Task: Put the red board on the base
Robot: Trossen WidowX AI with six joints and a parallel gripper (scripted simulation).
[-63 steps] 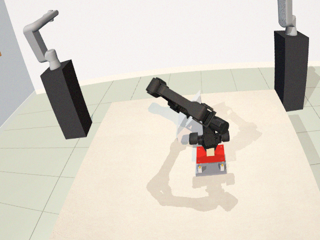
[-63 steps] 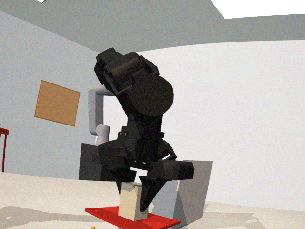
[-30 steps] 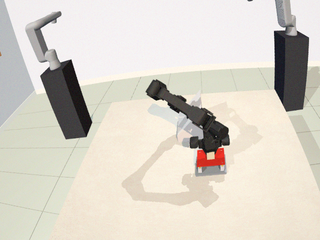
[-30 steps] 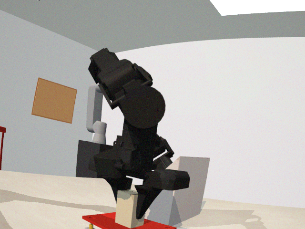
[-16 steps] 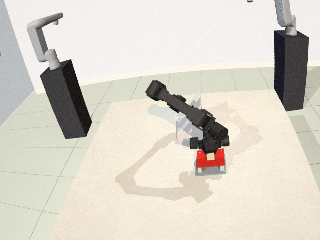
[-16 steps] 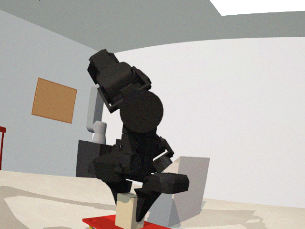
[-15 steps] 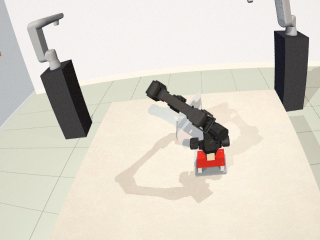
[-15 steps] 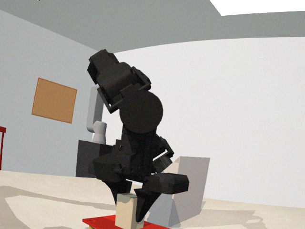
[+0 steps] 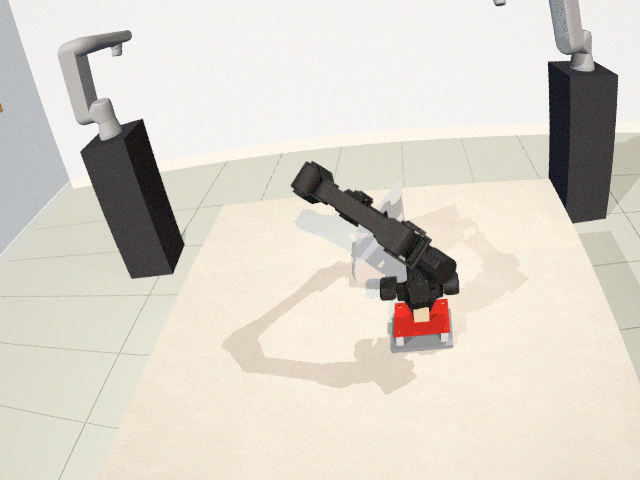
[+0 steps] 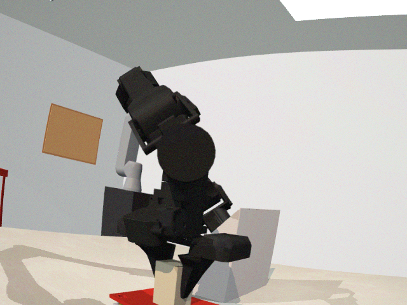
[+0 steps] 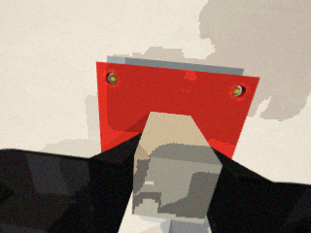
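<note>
Now: gripper tip right at the red board. Round my gripper tip: grey base 7 cm below.
</note>
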